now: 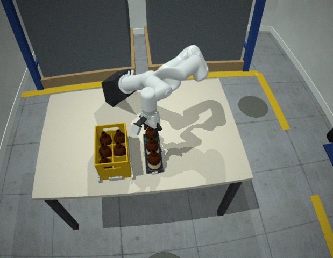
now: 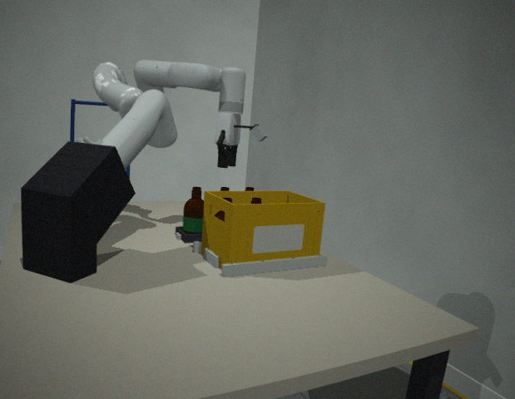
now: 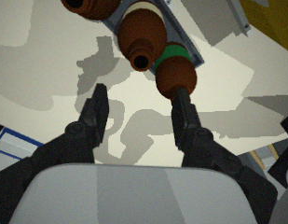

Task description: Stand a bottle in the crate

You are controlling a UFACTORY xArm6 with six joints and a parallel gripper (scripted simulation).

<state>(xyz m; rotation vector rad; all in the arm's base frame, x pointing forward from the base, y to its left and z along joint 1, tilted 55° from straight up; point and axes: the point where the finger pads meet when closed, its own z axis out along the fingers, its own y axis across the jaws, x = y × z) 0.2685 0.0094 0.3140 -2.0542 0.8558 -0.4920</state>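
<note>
The glass bottle is 16 cm below my hand, 8 cm ahead of it and 3 cm to the left of it. The rest, counted from my hand: yellow crate (22 cm to the right, 16 cm below, 8 cm ahead).
</note>
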